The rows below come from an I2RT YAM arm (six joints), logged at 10 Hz.
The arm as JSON. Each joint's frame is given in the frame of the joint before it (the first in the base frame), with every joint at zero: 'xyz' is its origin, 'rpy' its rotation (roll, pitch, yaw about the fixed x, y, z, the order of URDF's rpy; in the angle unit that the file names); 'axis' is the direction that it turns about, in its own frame. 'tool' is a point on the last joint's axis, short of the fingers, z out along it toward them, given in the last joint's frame.
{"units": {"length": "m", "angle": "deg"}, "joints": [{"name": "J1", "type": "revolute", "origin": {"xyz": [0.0, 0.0, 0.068], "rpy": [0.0, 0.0, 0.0]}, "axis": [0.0, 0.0, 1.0]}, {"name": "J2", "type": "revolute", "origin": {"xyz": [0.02, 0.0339, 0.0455], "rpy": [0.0, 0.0, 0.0]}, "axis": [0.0, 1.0, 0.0]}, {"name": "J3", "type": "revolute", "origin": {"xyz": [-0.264, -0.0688, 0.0], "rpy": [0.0, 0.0, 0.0]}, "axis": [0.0, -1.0, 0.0]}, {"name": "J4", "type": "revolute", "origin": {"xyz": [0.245, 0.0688, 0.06], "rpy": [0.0, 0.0, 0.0]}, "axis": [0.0, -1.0, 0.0]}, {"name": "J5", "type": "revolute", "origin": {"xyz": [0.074, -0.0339, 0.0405], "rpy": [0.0, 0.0, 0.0]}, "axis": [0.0, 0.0, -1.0]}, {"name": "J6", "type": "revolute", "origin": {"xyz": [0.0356, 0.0, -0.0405], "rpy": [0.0, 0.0, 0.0]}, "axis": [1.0, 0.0, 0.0]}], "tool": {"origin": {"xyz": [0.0, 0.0, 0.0], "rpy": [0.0, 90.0, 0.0]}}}
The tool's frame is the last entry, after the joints.
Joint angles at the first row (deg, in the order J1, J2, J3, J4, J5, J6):
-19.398, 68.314, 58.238, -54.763, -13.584, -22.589
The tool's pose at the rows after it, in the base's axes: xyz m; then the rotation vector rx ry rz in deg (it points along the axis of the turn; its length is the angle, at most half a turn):
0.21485 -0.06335 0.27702 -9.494 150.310 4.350
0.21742 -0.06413 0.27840 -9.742 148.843 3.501
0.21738 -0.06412 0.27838 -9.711 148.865 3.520
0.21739 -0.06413 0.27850 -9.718 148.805 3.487
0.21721 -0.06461 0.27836 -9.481 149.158 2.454
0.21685 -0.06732 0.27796 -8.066 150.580 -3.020
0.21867 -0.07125 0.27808 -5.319 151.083 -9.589
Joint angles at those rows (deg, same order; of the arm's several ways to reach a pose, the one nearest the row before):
-18.568, 68.599, 58.238, -53.188, -13.584, -22.589
-18.544, 68.598, 58.237, -51.592, -13.562, -22.632
-18.545, 68.597, 58.236, -51.614, -13.562, -22.611
-18.547, 68.576, 58.237, -51.572, -13.563, -22.612
-18.546, 68.576, 58.238, -51.616, -12.710, -22.633
-18.546, 68.598, 58.239, -51.484, -8.317, -22.589
-18.546, 68.816, 58.237, -50.171, -3.224, -21.737

